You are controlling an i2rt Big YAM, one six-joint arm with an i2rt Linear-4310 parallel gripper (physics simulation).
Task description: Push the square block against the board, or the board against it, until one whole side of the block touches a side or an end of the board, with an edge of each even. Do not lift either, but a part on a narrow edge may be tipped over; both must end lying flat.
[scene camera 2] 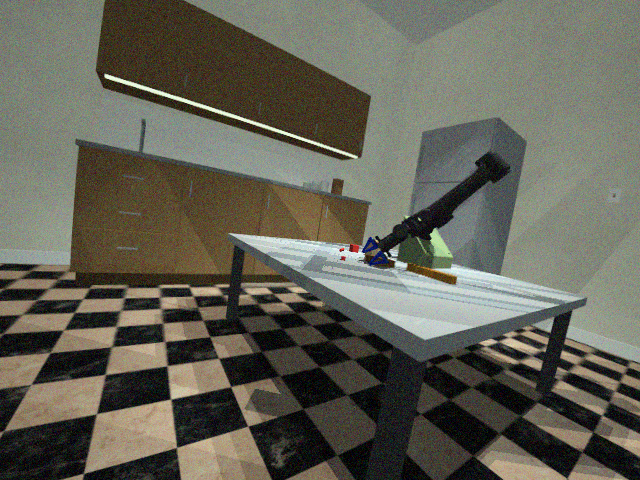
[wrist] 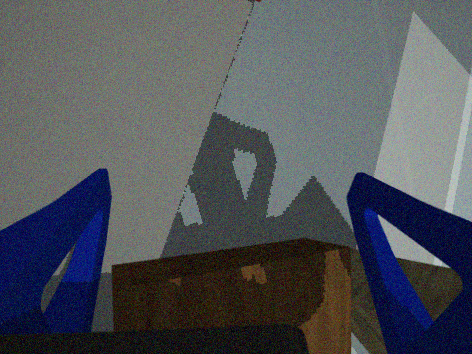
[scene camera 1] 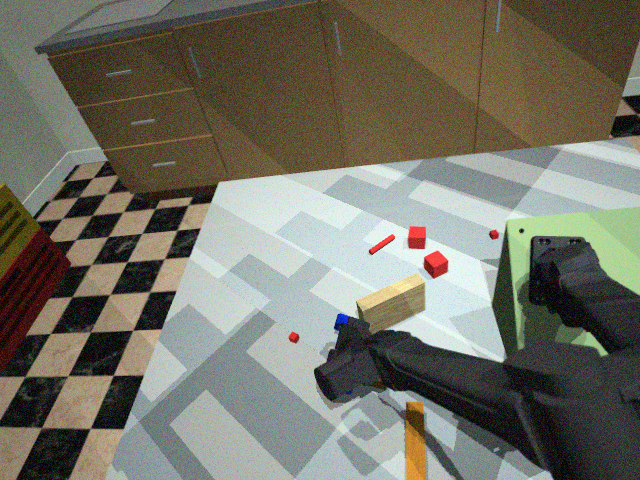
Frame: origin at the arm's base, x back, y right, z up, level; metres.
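Seen in the pictures: gripper, fingertip midpoint: [scene camera 2: 365,258] [wrist: 236,183] [scene camera 1: 330,351]; arm's base, origin of the base link: [scene camera 1: 555,270].
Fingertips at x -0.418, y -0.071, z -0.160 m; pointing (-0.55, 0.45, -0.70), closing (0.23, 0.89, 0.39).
Note:
Pixels of each thing's middle, then the offset from my fingertips to it. "spot": a spot on its surface instead.
- board, surface spot: [wrist: 367,285] spot: dy +0.059, dx +0.066, dz +0.003 m
- orange strip, body centre: [scene camera 1: 416,469] [scene camera 2: 429,273] dy -0.214, dx +0.168, dz -0.007 m
- red rod, body centre: [scene camera 1: 381,244] dy +0.326, dx +0.098, dz -0.016 m
The square block, brown-orange wood [scene camera 1: 378,384] [scene camera 2: 385,263] [wrist: 215,295], is mostly hidden under the arm in the first scene view. The board, pale wood [scene camera 1: 395,308], stands on a narrow long edge behind it. In the wrist view the board [wrist: 367,285] shows right of the block, partly behind the right finger; a sliver of table shows between them low down. Whether they touch farther up is unclear. My gripper [scene camera 1: 344,357] [scene camera 2: 368,256] [wrist: 236,183] is wide open, its blue fingertips apart above the table, with the block low between them in the wrist view; nothing is gripped.
An orange strip [scene camera 1: 415,439] [scene camera 2: 431,273] lies at the front. Two red cubes [scene camera 1: 416,237] [scene camera 1: 435,264] and a red rod [scene camera 1: 382,244] lie beyond the board. Small red cubes [scene camera 1: 293,337] [scene camera 1: 494,234] lie left and right. The green arm base [scene camera 1: 516,289] stands right.

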